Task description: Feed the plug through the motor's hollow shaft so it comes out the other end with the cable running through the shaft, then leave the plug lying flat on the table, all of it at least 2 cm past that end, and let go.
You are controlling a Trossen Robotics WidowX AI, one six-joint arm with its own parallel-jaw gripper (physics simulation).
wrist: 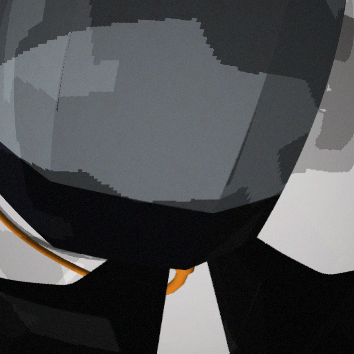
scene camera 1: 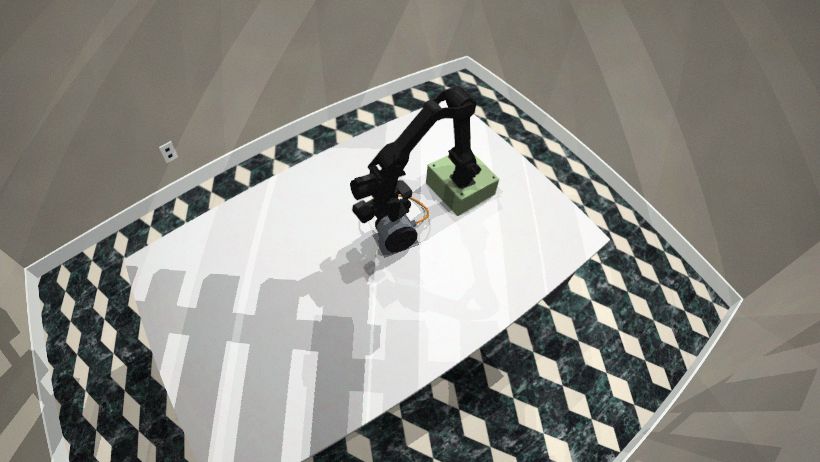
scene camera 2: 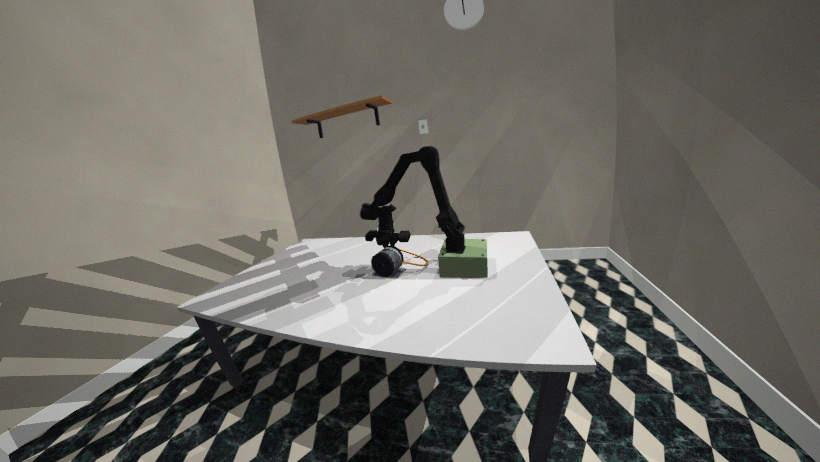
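Where they show: arm's base, origin of its link: (scene camera 1: 462, 179) (scene camera 2: 456, 249).
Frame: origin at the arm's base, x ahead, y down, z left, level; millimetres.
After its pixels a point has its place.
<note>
The grey motor (scene camera 1: 398, 234) @[x 294, y -11, z 99 mm] (scene camera 2: 386, 262) @[x 253, y 20, z 102 mm] (wrist: 158, 123) with black end caps lies on its side on the white table (scene camera 1: 500, 257) @[x 19, y 88, z 269 mm] (scene camera 2: 454, 312) @[x -51, y 88, z 273 mm]. My gripper (scene camera 1: 398, 210) (scene camera 2: 387, 245) @[x 299, y 31, z -14 mm] (wrist: 186, 270) points down just behind the motor's rear end. It is shut on the plug, which the motor's black end cap hides in the wrist view. The orange cable (scene camera 1: 424, 212) @[x 142, y 66, z 13 mm] (scene camera 2: 417, 260) @[x 152, y 53, z 37 mm] (wrist: 35, 246) @[x 196, y 81, z -104 mm] loops out to the side behind the motor, and its end curves up between my fingers. I see no plug at the motor's front face in the scene views.
The arm stands on a green base block (scene camera 1: 477, 192) @[x -22, y 16, z 59 mm] (scene camera 2: 463, 266) @[x -38, y 41, z 59 mm] right of the motor. A wooden shelf (scene camera 2: 339, 110) and a round clock (scene camera 2: 463, 11) hang on the back wall. The floor is checkered.
</note>
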